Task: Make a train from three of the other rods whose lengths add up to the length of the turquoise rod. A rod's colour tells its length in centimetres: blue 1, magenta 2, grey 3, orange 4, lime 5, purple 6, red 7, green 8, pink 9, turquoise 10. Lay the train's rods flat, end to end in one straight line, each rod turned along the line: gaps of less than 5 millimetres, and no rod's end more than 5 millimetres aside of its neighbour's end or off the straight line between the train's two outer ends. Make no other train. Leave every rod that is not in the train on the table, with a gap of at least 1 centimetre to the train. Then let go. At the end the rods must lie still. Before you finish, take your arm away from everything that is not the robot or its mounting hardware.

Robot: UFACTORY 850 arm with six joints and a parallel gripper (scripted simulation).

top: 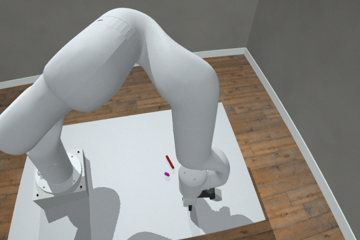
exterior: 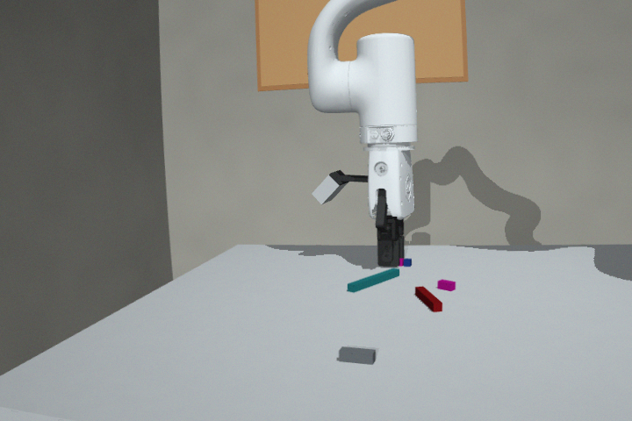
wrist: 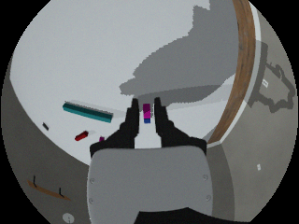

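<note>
My gripper is now 2 cm past the blue rod, 1 cm to the right of it and 2 cm above it. Also, from my hand: turquoise rod: 3 cm ahead, 10 cm to the left, 2 cm below; then grey rod: 7 cm ahead, 35 cm to the left, 2 cm below; then red rod: 2 cm behind, 20 cm to the left, 2 cm below.
</note>
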